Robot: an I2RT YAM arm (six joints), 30 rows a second.
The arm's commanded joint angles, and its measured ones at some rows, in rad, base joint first. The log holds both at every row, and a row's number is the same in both.
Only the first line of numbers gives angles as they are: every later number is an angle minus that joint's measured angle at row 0.
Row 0, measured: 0.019 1.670 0.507 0.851 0.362 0.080
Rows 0 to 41, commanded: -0.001 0.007 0.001 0.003 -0.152 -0.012; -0.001 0.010 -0.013 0.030 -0.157 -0.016; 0.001 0.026 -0.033 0.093 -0.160 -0.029; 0.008 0.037 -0.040 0.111 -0.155 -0.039; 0.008 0.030 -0.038 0.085 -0.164 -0.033; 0.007 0.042 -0.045 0.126 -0.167 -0.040; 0.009 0.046 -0.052 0.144 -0.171 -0.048; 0.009 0.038 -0.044 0.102 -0.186 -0.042; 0.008 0.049 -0.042 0.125 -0.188 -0.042; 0.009 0.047 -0.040 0.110 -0.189 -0.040; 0.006 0.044 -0.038 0.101 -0.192 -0.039; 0.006 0.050 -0.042 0.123 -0.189 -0.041; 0.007 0.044 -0.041 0.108 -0.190 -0.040; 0.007 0.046 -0.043 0.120 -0.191 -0.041; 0.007 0.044 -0.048 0.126 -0.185 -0.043; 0.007 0.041 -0.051 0.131 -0.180 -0.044; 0.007 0.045 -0.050 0.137 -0.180 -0.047; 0.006 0.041 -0.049 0.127 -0.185 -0.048; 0.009 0.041 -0.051 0.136 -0.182 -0.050; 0.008 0.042 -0.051 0.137 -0.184 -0.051; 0.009 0.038 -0.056 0.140 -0.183 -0.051; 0.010 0.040 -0.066 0.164 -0.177 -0.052; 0.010 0.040 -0.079 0.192 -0.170 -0.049; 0.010 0.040 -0.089 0.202 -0.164 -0.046; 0.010 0.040 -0.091 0.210 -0.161 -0.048; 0.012 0.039 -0.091 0.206 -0.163 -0.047; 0.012 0.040 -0.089 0.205 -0.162 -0.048; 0.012 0.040 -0.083 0.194 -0.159 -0.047; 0.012 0.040 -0.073 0.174 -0.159 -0.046; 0.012 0.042 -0.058 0.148 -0.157 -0.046; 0.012 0.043 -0.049 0.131 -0.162 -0.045; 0.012 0.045 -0.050 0.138 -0.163 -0.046; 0.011 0.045 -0.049 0.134 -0.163 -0.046; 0.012 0.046 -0.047 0.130 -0.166 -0.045; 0.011 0.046 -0.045 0.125 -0.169 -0.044; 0.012 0.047 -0.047 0.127 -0.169 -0.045; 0.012 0.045 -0.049 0.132 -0.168 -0.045; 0.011 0.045 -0.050 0.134 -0.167 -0.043; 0.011 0.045 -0.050 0.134 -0.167 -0.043; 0.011 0.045 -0.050 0.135 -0.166 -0.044; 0.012 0.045 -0.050 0.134 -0.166 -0.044; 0.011 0.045 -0.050 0.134 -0.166 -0.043
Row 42, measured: 0.008 0.034 -0.062 0.140 -0.170 -0.042
